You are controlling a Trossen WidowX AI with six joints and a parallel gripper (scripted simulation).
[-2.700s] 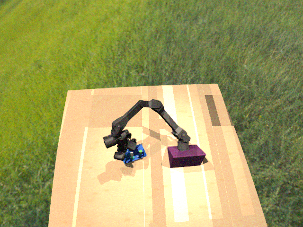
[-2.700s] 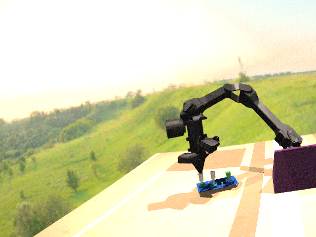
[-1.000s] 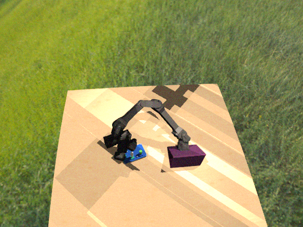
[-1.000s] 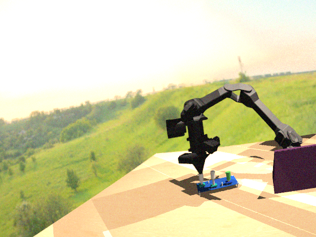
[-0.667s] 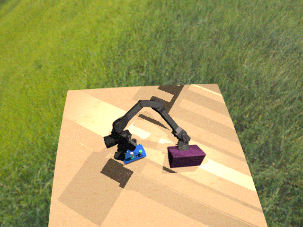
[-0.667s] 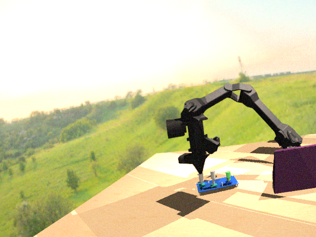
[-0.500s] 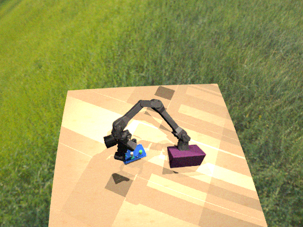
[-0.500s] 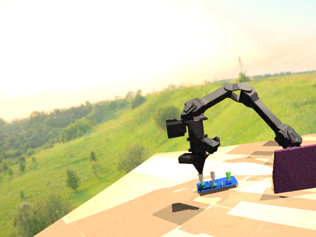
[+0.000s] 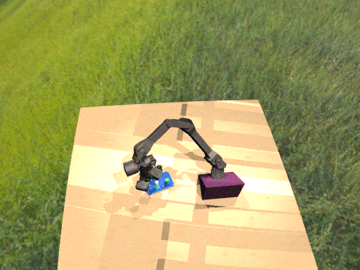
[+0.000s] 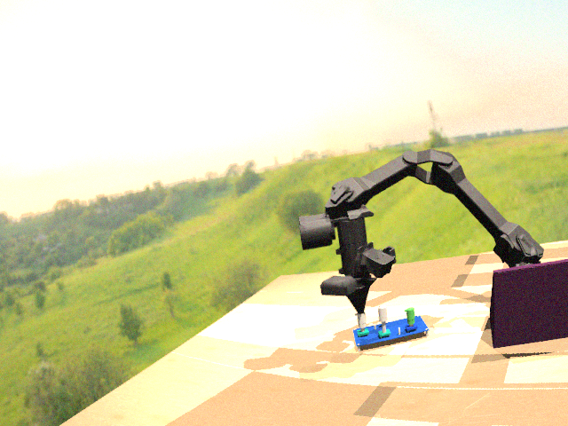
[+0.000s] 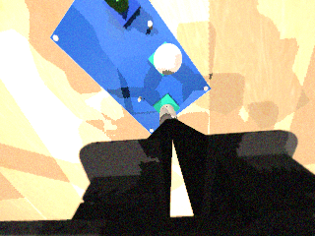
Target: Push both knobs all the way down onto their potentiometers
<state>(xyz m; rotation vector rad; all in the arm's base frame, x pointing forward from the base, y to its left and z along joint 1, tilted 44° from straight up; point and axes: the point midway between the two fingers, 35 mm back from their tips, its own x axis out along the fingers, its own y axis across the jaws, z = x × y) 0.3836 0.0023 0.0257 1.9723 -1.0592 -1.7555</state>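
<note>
The grey knob lies 10 mm below my gripper tip. Also, from my gripper tip: green knob: 110 mm behind, 20 mm below.
</note>
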